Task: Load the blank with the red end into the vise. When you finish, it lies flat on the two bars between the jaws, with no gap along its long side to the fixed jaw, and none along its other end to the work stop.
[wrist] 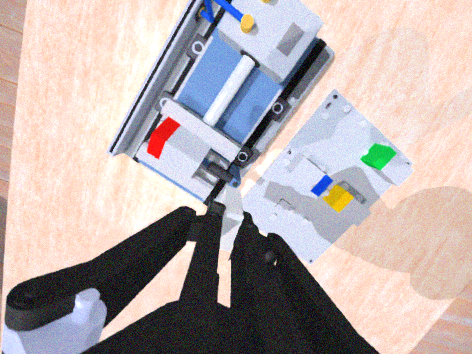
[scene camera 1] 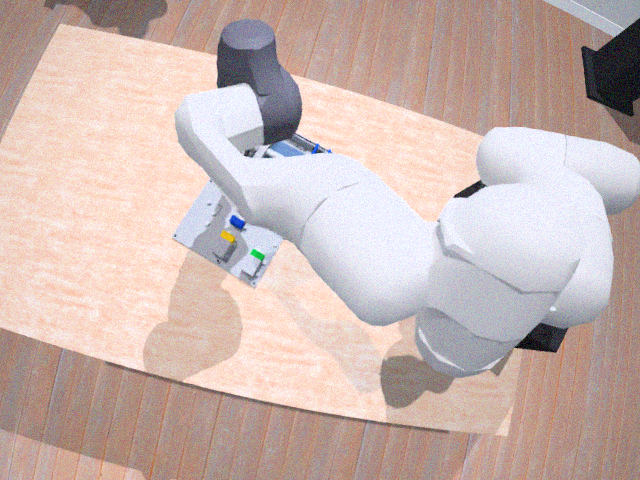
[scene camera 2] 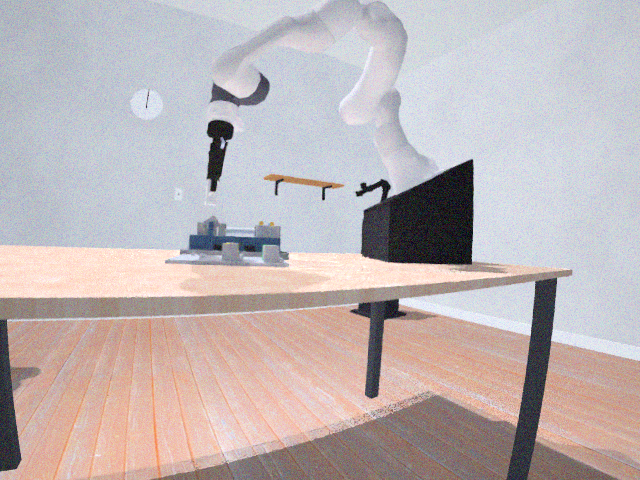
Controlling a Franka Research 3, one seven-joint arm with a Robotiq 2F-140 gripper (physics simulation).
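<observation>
The blank with the red end [wrist: 162, 137] lies in the vise [wrist: 197, 95] [scene camera 2: 235, 242] [scene camera 1: 289, 149], between the jaws, its red end toward the back rail. In the wrist view a stretch with grey bars shows between its plain end and the dark pin of the work stop [wrist: 220, 172], so these look apart. Whether its long side touches the fixed jaw, and whether it lies fully flat, I cannot tell. My gripper [wrist: 228, 200] [scene camera 2: 210, 198] is shut and empty, above the vise's work-stop end. The arm hides the gripper and the blank in scene camera 1.
A light plate [scene camera 1: 188, 229] [wrist: 310, 245] [scene camera 2: 180, 259] beside the vise bears blanks with a blue end [scene camera 1: 237, 222] [wrist: 321, 185], a yellow end [scene camera 1: 227, 236] [wrist: 338, 198] and a green end [scene camera 1: 257, 254] [wrist: 378, 156]. Blue hoses [wrist: 230, 11] join the vise's big block [wrist: 272, 40].
</observation>
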